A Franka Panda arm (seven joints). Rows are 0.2 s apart.
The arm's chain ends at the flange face. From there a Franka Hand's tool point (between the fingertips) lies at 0.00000 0.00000 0.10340 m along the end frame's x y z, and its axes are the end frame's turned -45 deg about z.
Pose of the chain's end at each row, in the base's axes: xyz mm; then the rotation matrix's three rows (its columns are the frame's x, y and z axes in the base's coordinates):
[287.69 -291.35 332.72], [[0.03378 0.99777 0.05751], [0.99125 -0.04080 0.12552], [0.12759 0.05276 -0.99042]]
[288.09 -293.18 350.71], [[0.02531 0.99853 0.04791], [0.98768 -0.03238 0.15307], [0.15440 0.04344 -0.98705]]
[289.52 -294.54 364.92], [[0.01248 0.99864 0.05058], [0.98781 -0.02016 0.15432], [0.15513 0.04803 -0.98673]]
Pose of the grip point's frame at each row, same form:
[293.64 -278.37 230.31], [[-0.68164 0.72942 0.05751], [0.72977 0.67207 0.12552], [0.05291 0.12753 -0.99042]]
[293.04 -277.35 248.65], [[-0.68817 0.72396 0.04791], [0.72129 0.67550 0.15307], [0.07846 0.13989 -0.98705]]
[294.75 -278.58 262.89], [[-0.69732 0.71497 0.05058], [0.71274 0.68423 0.15432], [0.07573 0.14366 -0.98673]]

